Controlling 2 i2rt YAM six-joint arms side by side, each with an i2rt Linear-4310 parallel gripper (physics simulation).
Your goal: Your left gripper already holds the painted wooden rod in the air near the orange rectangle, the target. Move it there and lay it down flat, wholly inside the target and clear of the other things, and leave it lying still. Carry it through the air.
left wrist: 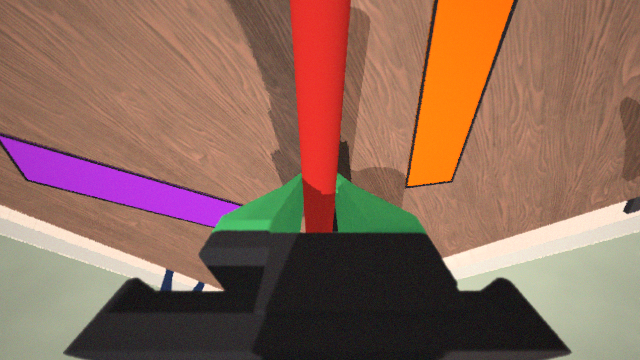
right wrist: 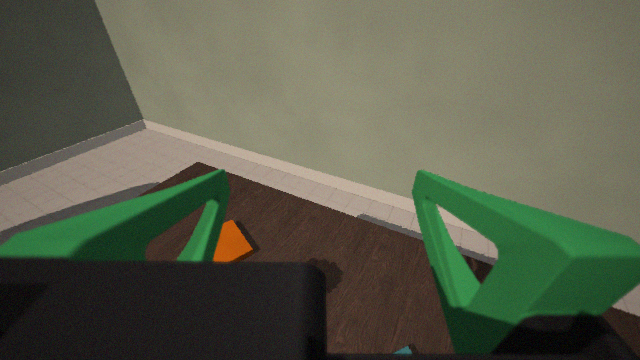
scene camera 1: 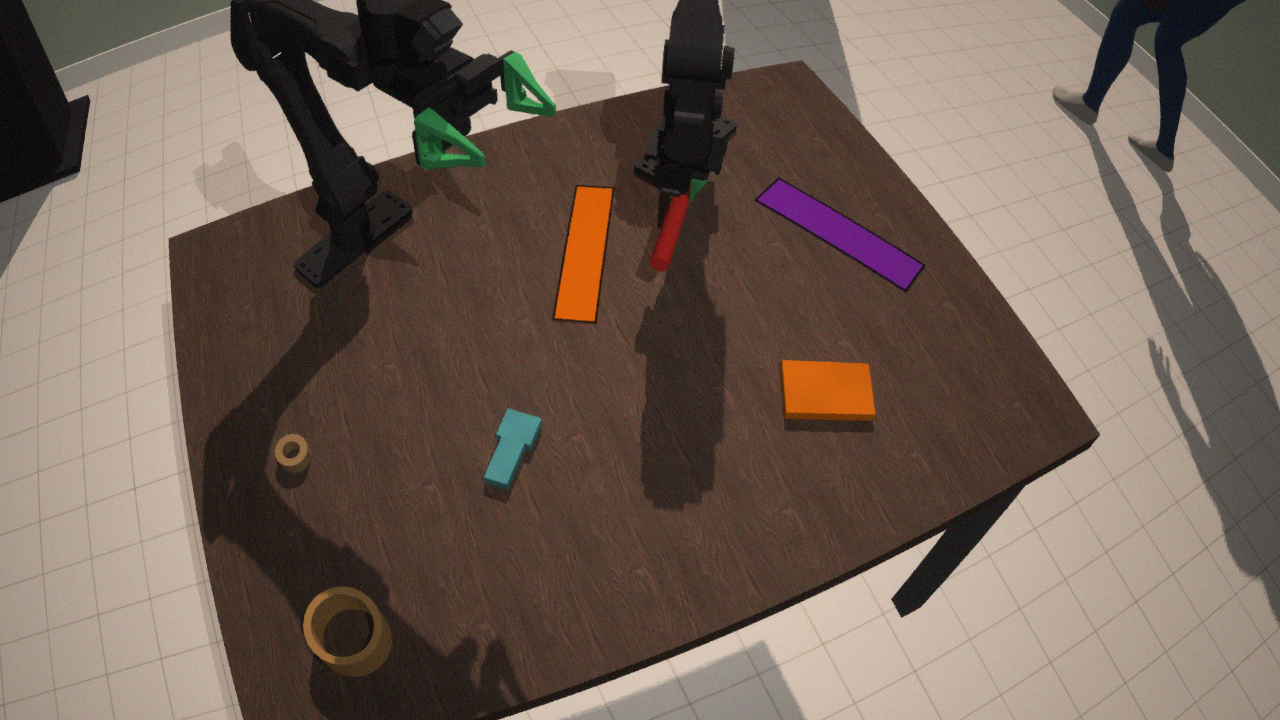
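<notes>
The painted red rod (scene camera 1: pixel 669 234) (left wrist: pixel 321 90) is held in the air by my left gripper (scene camera 1: pixel 690 192) (left wrist: pixel 319 180), which is shut on it near one end. In scene camera 1 the rod shows to the right of the orange rectangle (scene camera 1: pixel 584 255) (left wrist: pixel 457 95), apart from it, and slants a little more than the rectangle's long sides. In the left wrist view the rectangle lies flat on the table to the right of the rod. My right gripper (scene camera 1: pixel 519 138) (right wrist: pixel 321 180) is wide open and empty, raised at the upper left of scene camera 1.
A purple rectangle (scene camera 1: pixel 839 232) (left wrist: pixel 120 185) lies at the right. An orange block (scene camera 1: pixel 827 389) (right wrist: pixel 232 242), a teal T-shaped block (scene camera 1: pixel 512 447) (right wrist: pixel 403 350), a small tan ring (scene camera 1: pixel 281 450) and a larger ochre ring (scene camera 1: pixel 376 646) stand or lie on the wooden table (scene camera 1: pixel 554 555).
</notes>
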